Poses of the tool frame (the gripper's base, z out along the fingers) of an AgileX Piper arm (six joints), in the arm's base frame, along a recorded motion.
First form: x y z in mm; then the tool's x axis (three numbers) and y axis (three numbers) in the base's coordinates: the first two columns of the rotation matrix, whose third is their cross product.
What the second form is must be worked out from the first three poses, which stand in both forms.
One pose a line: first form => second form
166.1, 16.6, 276.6, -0.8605, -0.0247, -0.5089, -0.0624, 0.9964, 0.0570 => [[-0.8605, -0.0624, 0.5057, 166.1], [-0.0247, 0.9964, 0.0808, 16.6], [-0.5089, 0.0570, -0.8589, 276.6], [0, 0, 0, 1]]
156.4, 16.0, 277.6, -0.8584, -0.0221, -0.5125, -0.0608, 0.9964, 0.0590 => [[-0.8584, -0.0608, 0.5094, 156.4], [-0.0221, 0.9964, 0.0818, 16.0], [-0.5125, 0.0590, -0.8567, 277.6], [0, 0, 0, 1]]
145.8, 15.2, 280.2, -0.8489, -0.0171, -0.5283, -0.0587, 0.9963, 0.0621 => [[-0.8489, -0.0587, 0.5253, 145.8], [-0.0171, 0.9963, 0.0837, 15.2], [-0.5283, 0.0621, -0.8468, 280.2], [0, 0, 0, 1]]
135.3, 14.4, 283.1, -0.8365, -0.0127, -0.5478, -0.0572, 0.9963, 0.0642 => [[-0.8365, -0.0572, 0.5450, 135.3], [-0.0127, 0.9963, 0.0850, 14.4], [-0.5478, 0.0642, -0.8341, 283.1], [0, 0, 0, 1]]
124.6, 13.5, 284.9, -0.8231, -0.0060, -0.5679, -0.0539, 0.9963, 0.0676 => [[-0.8231, -0.0539, 0.5654, 124.6], [-0.0060, 0.9963, 0.0863, 13.5], [-0.5679, 0.0676, -0.8204, 284.9], [0, 0, 0, 1]]
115.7, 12.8, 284.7, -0.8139, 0.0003, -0.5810, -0.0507, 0.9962, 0.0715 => [[-0.8139, -0.0507, 0.5788, 115.7], [0.0003, 0.9962, 0.0877, 12.8], [-0.5810, 0.0715, -0.8108, 284.7], [0, 0, 0, 1]]
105.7, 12.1, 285.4, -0.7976, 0.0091, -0.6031, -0.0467, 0.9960, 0.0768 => [[-0.7976, -0.0467, 0.6014, 105.7], [0.0091, 0.9960, 0.0894, 12.1], [-0.6031, 0.0768, -0.7940, 285.4], [0, 0, 0, 1]]
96.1, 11.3, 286.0, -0.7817, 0.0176, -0.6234, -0.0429, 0.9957, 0.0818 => [[-0.7817, -0.0429, 0.6222, 96.1], [0.0176, 0.9957, 0.0907, 11.3], [-0.6234, 0.0818, -0.7776, 286.0], [0, 0, 0, 1]]
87.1, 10.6, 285.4, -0.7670, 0.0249, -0.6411, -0.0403, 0.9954, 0.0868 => [[-0.7670, -0.0403, 0.6403, 87.1], [0.0249, 0.9954, 0.0924, 10.6], [-0.6411, 0.0868, -0.7625, 285.4], [0, 0, 0, 1]]
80.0, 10.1, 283.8, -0.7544, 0.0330, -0.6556, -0.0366, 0.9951, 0.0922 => [[-0.7544, -0.0366, 0.6554, 80.0], [0.0330, 0.9951, 0.0936, 10.1], [-0.6556, 0.0922, -0.7495, 283.8], [0, 0, 0, 1]]
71.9, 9.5, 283.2, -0.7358, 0.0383, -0.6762, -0.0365, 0.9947, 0.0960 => [[-0.7358, -0.0365, 0.6763, 71.9], [0.0383, 0.9947, 0.0953, 9.5], [-0.6762, 0.0960, -0.7305, 283.2], [0, 0, 0, 1]]
